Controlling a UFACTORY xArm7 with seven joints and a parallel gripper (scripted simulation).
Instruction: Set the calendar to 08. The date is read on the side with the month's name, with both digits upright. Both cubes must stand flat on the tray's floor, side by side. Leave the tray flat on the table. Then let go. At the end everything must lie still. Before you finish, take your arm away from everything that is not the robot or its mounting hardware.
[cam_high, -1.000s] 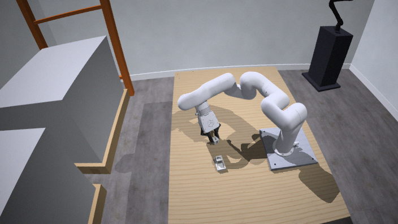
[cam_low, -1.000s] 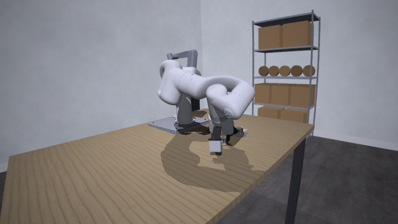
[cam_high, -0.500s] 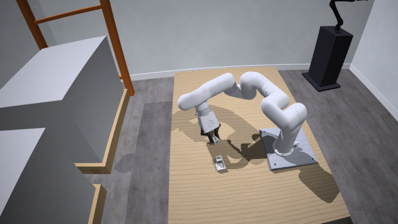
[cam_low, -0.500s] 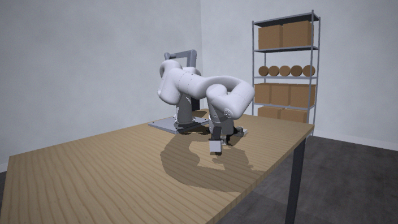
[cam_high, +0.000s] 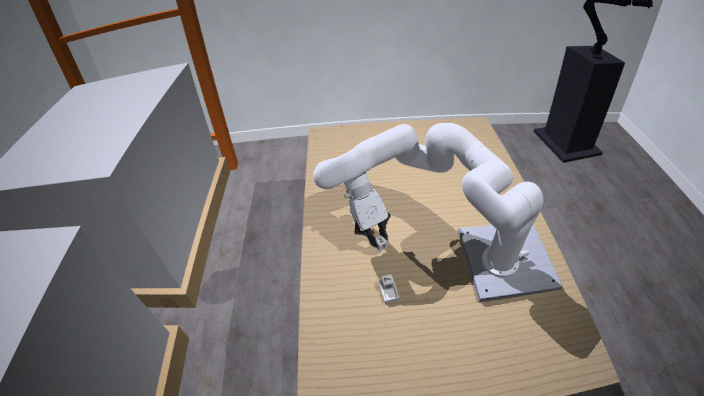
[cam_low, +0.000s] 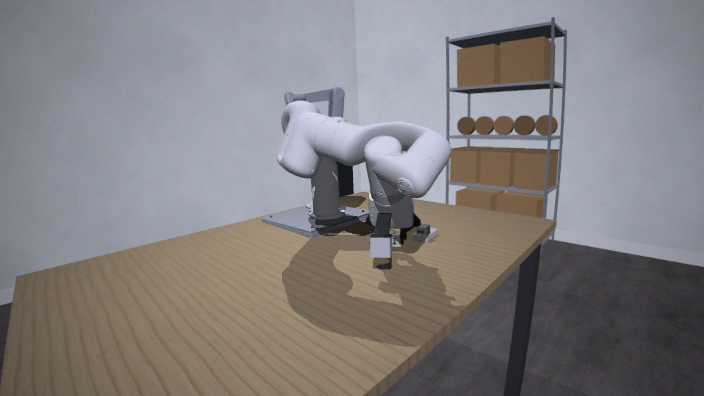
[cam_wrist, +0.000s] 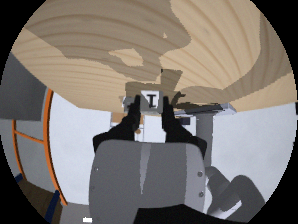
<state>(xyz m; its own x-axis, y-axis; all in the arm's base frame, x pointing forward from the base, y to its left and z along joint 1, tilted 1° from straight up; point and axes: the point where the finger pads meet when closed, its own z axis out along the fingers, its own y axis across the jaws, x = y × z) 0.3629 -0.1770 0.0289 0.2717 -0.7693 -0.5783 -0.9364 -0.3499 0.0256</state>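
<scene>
Now: the white tray 170 mm to the left of my hand, 50 mm below it and 10 mm ahead of it. The rest, counted from my hand: white digit cube: 10 mm to the left, 10 mm below.
</scene>
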